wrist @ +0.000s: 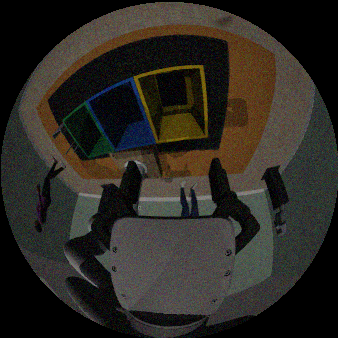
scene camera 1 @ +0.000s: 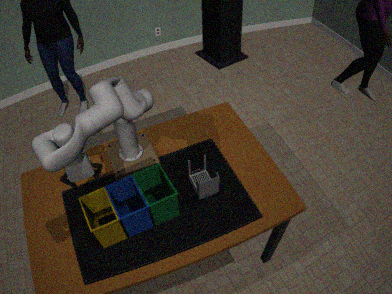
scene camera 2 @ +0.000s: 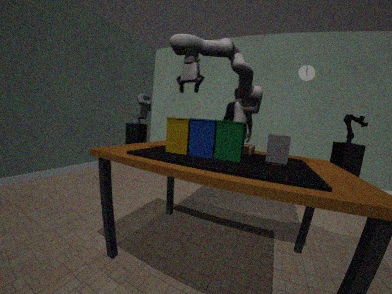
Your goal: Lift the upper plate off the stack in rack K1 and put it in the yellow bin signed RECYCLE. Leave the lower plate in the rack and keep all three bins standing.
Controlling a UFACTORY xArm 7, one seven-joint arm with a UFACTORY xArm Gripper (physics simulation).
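Frame: origin at the arm's base, x down, y back, z left, level; centimetres.
Where they show: gripper, fingertip midpoint: [wrist: 173,166] [scene camera 1: 87,185] [scene camera 2: 188,92]; arm's base, origin of the base link: [scene camera 1: 130,152].
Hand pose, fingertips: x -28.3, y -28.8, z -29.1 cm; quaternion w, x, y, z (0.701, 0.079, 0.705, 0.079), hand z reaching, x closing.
Things, the pixels of their top centre, and the offset from my fingertips. Level surfaces: height alone.
- yellow bin, middle of its top: [wrist: 175,106] [scene camera 1: 97,208] [scene camera 2: 184,118] dz -0.8, dx +14.6, dy -1.0 cm
- plate, middle of its top: [wrist: 171,89] [scene camera 1: 110,227] dz +0.0, dx +30.9, dy -1.5 cm
- grey rack K1, middle of its top: [scene camera 1: 201,166] [wrist: 62,144] [scene camera 2: 279,134] dz +47.8, dx +18.7, dy -6.1 cm
- blue bin, middle of its top: [wrist: 119,120] [scene camera 1: 125,196] [scene camera 2: 207,120] dz +12.2, dx +14.6, dy -2.6 cm
- green bin, middle of its top: [wrist: 85,134] [scene camera 1: 153,183] [scene camera 2: 232,122] dz +25.1, dx +14.6, dy -4.1 cm
- black mat, its level: dx +32.6 cm
The yellow bin [scene camera 1: 112,237] [scene camera 2: 177,136] [wrist: 180,126] stands upright at one end of the bin row. A dark flat shape, apparently the plate [scene camera 1: 106,219] [wrist: 171,89], lies low inside it; its exact tilt is hard to tell. My gripper [scene camera 1: 86,181] [scene camera 2: 189,91] [wrist: 173,166] is open and empty, high above the table and toward the arm's base side of the yellow bin, clear of its rim. The grey rack K1 [scene camera 1: 207,187] [scene camera 2: 278,150] stands upright beyond the green bin. A pale lattice shows inside it in scene camera 1; whether that is the lower plate is unclear.
The blue bin [scene camera 1: 139,225] [scene camera 2: 201,138] [wrist: 135,135] and green bin [scene camera 1: 166,211] [scene camera 2: 229,141] [wrist: 102,151] stand upright, side by side with the yellow one, on the black mat [scene camera 1: 234,205]. The arm's base [scene camera 1: 131,152] is on the table behind the bins.
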